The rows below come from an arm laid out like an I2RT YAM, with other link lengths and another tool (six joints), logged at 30 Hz.
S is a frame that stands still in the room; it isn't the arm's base.
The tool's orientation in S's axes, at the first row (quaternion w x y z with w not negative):
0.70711 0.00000 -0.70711 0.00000
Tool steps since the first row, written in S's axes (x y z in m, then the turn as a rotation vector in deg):
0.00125 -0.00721 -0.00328 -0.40 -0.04 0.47
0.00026 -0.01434 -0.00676 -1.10 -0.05 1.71
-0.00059 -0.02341 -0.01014 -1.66 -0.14 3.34
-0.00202 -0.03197 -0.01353 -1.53 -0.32 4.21
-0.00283 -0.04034 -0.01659 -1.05 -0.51 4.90
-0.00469 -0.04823 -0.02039 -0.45 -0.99 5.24
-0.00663 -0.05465 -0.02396 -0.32 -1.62 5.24
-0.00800 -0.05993 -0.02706 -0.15 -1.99 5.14
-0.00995 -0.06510 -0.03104 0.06 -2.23 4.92
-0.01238 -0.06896 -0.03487 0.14 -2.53 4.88
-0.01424 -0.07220 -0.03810 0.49 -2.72 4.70
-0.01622 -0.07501 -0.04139 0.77 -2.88 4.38
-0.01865 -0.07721 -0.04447 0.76 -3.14 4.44
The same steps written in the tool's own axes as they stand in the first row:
-0.00328 -0.00721 -0.00125 0.47 -0.04 0.40
-0.00676 -0.01434 -0.00026 1.71 -0.05 1.10
-0.01014 -0.02341 0.00059 3.34 -0.14 1.66
-0.01353 -0.03197 0.00202 4.21 -0.32 1.53
-0.01659 -0.04034 0.00283 4.90 -0.51 1.05
-0.02039 -0.04823 0.00469 5.24 -0.99 0.45
-0.02396 -0.05465 0.00663 5.24 -1.62 0.32
-0.02706 -0.05993 0.00800 5.14 -1.99 0.15
-0.03104 -0.06510 0.00995 4.92 -2.23 -0.06
-0.03487 -0.06896 0.01238 4.88 -2.53 -0.14
-0.03810 -0.07220 0.01424 4.70 -2.72 -0.49
-0.04139 -0.07501 0.01622 4.38 -2.88 -0.77
-0.04447 -0.07721 0.01865 4.44 -3.14 -0.76

